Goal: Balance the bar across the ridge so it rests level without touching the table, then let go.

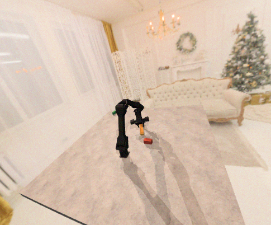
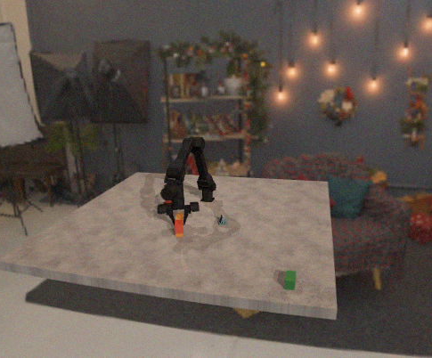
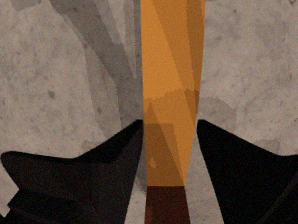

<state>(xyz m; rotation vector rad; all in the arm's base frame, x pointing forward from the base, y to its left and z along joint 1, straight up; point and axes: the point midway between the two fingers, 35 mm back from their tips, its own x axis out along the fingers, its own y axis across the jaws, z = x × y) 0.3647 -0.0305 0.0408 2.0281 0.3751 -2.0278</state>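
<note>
Right now the small teal ridge is 70 mm behind my gripper tip, 190 mm to the left of it and 10 mm above it. The rest, counted from my gripper tip: green block: 380 mm ahead, 530 mm to the left, 10 mm above; red block: 210 mm behind, 130 mm to the right, 10 mm above.
</note>
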